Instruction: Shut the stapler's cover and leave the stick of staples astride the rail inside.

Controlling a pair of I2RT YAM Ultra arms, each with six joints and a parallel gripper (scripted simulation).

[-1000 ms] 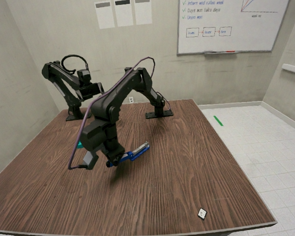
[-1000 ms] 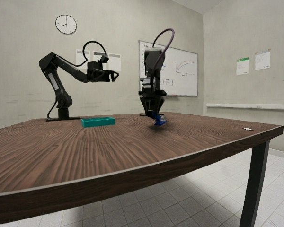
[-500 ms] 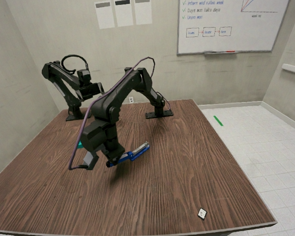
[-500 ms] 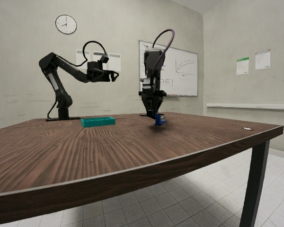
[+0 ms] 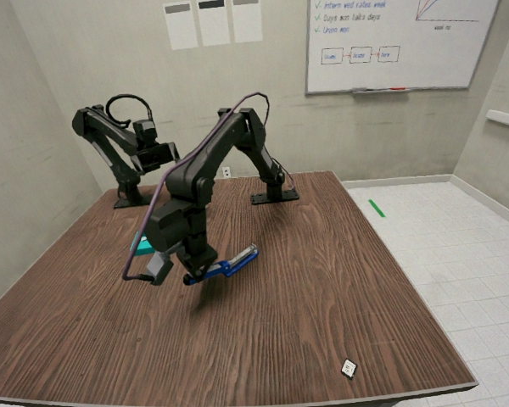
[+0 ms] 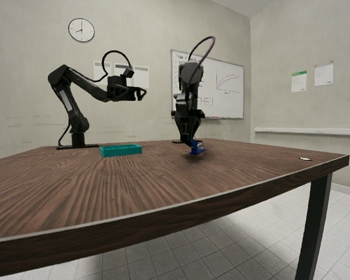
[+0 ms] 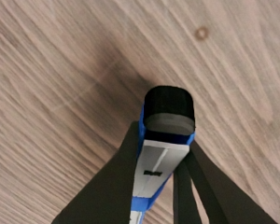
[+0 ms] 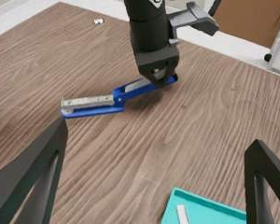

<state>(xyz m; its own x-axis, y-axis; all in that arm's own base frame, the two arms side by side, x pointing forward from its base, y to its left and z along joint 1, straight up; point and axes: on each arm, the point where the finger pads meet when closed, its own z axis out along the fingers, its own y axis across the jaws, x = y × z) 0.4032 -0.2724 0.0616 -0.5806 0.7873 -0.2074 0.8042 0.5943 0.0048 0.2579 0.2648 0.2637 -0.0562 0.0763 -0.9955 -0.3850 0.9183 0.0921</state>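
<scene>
Now: left hand 60 mm past the stapler, 60 mm to the right of it and 30 mm above it. From my left hand the other things lie so: small white tag 170 mm ahead, 340 mm to the left, 60 mm below; then teal tray 180 mm behind, 210 mm to the right, 50 mm below.
</scene>
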